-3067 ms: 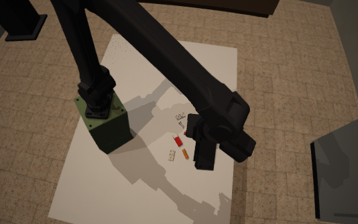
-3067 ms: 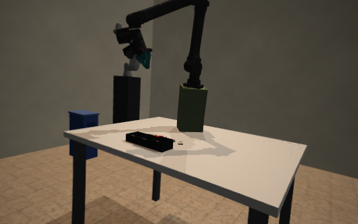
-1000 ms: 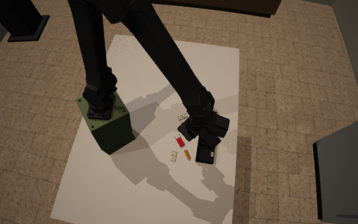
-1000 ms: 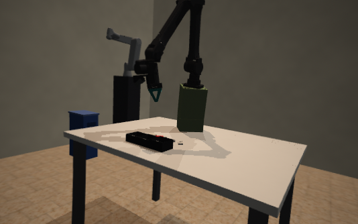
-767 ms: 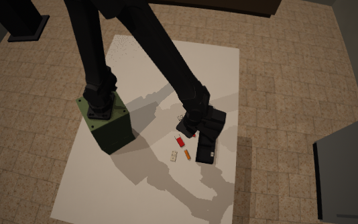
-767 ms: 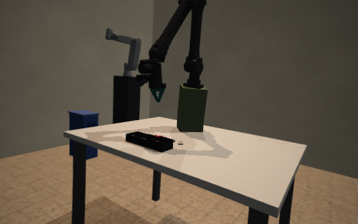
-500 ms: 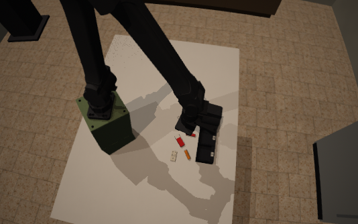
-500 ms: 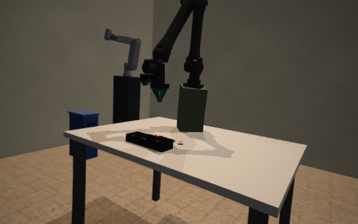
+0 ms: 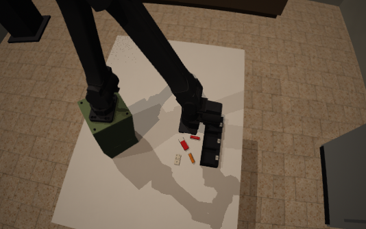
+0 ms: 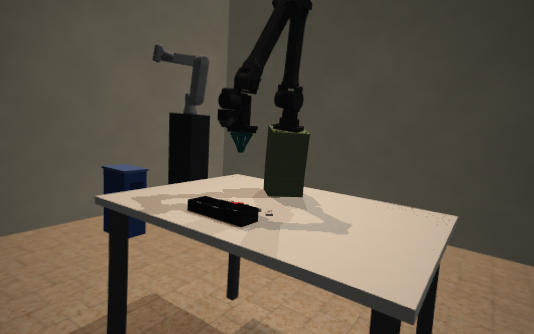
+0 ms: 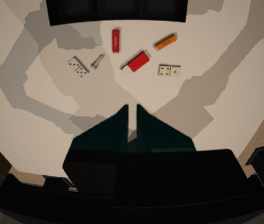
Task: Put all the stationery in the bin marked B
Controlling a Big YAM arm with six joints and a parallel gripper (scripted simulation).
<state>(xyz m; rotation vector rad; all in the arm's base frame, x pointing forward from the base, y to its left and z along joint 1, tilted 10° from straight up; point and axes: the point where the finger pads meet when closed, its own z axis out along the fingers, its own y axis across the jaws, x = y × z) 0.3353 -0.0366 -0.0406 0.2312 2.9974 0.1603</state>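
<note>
The row of bins is 12 cm ahead of my hand, 1 cm to the left of it and 20 cm below it. Also, from my hand: red block (2 cm behind, 21 cm below); metal clip (9 cm to the left, 21 cm below); orange stick (2 cm ahead, 7 cm to the right, 21 cm below).
</note>
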